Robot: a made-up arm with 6 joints. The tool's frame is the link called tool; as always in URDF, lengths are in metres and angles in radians.
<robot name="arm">
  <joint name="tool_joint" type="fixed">
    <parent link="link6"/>
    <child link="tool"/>
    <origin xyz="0 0 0" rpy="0 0 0"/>
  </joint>
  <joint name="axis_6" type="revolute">
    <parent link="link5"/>
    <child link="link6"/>
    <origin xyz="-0.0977 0.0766 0" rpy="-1.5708 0 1.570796"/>
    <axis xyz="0 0 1"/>
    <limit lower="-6.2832" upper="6.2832" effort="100" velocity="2.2"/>
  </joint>
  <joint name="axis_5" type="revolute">
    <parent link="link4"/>
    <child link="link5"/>
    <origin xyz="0 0 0" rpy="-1.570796 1.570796 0"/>
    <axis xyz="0 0 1"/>
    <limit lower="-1.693" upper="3.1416" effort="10" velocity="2.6"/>
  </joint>
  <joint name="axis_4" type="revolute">
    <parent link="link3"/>
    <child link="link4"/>
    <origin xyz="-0.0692 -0.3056 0" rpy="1.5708 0 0"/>
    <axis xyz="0 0 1"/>
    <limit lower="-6.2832" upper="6.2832" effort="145" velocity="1.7"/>
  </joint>
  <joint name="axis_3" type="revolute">
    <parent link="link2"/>
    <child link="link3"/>
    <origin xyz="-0.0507 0.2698 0" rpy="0 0 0"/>
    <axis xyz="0 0 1"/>
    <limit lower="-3.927" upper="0.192" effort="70" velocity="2.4"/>
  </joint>
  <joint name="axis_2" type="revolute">
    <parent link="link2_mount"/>
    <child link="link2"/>
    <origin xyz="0 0 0" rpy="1.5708 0 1.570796"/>
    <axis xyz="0 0 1"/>
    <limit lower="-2.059" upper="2.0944" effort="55" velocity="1.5"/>
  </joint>
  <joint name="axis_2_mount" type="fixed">
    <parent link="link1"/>
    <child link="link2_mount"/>
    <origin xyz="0 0 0" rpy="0 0 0"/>
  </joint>
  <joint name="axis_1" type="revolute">
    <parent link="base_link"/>
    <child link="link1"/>
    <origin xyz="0 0 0.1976" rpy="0 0 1.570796"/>
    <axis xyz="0 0 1"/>
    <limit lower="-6.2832" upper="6.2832" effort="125" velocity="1.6"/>
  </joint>
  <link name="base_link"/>
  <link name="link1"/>
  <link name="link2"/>
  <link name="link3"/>
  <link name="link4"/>
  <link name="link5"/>
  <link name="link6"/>
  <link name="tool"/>
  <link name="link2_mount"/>
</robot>
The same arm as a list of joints. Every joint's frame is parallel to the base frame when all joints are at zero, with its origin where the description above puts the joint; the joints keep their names.
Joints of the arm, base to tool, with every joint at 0 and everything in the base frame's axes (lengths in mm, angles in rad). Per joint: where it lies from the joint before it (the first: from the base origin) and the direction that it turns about. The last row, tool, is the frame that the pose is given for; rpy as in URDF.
axis_1: xyz 0 0 197.6 axis +z
axis_2: xyz 0 0 0 axis +y
axis_3: xyz 50.7 0 269.8 axis +y
axis_4: xyz 69.2 0 -305.6 axis -z
axis_5: xyz 0 0 0 axis +y
axis_6: xyz 76.6 0 -97.7 axis -z
tool: xyz 0 0 0 rpy 3.1416 0 0
Joint limits (rad, base to tool): -6.2832..6.2832 -2.059..2.0944 -3.927..0.192 -6.2832..6.2832 -1.693..3.1416 -6.2832..6.2832

